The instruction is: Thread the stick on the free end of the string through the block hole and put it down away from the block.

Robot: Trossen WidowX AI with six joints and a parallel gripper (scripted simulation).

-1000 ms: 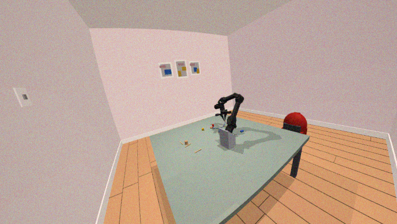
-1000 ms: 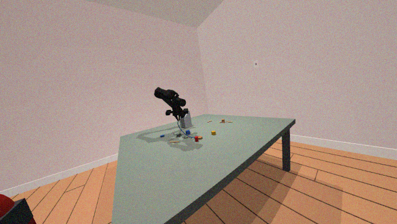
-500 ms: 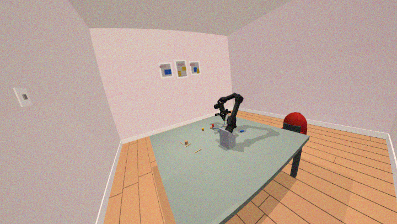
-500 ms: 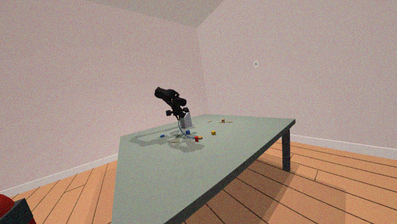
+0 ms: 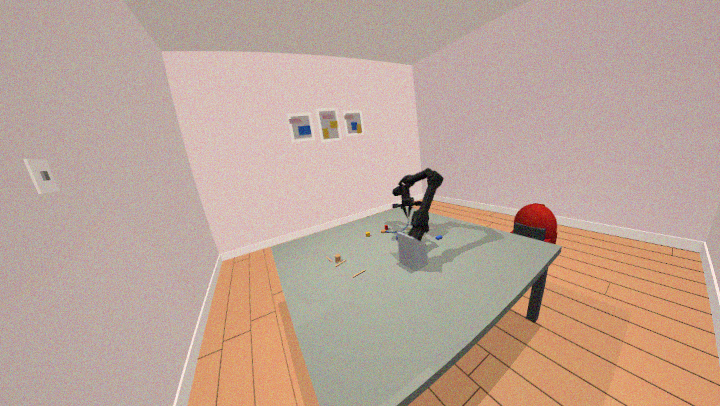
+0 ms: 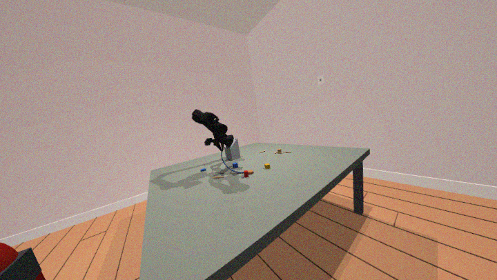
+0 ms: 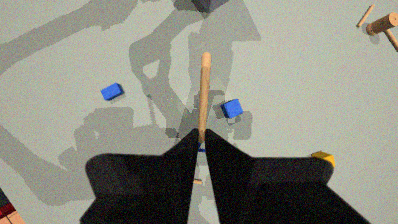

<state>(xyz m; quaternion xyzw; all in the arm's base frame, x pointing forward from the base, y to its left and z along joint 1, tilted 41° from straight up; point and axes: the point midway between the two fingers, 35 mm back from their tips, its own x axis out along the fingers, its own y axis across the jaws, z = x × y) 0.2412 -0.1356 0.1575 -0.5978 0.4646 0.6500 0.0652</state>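
Now: gripper tip 70 mm short of the thin stick, 110 mm to the left of it and 140 mm above it. Round my gripper tip: blue block (160 mm behind, 100 mm to the right, 130 mm below); then round wooden button (210 mm ahead, 50 mm to the left, 130 mm below); then thin wooden stick (10 mm behind, 10 mm to the left, 10 mm above).
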